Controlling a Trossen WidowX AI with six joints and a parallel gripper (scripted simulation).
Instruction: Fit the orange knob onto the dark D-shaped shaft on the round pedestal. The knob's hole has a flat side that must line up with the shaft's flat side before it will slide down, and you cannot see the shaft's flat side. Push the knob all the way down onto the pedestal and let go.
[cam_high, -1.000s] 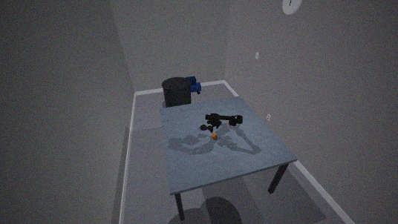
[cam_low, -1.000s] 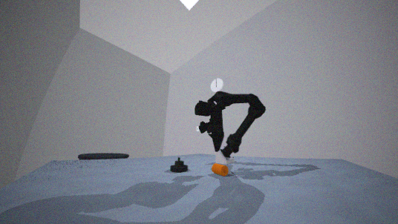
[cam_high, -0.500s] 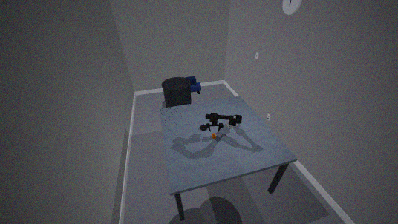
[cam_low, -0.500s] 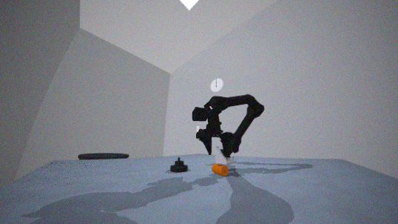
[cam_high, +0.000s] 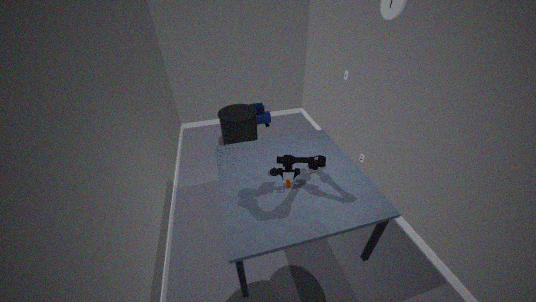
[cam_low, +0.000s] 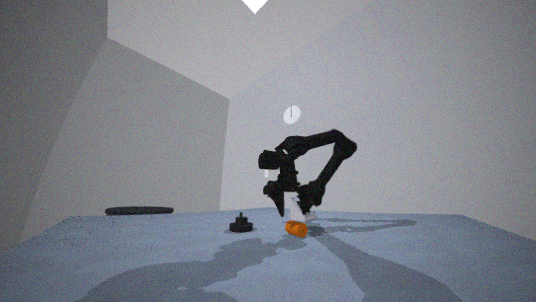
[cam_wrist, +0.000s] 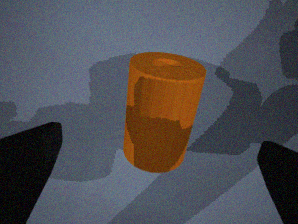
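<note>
The orange knob is 10 mm to the left of my gripper tip and 40 mm below it. From my gripper tip the other things lie so: dark round pedestal 100 mm ahead, 170 mm to the right, 30 mm below.
</note>
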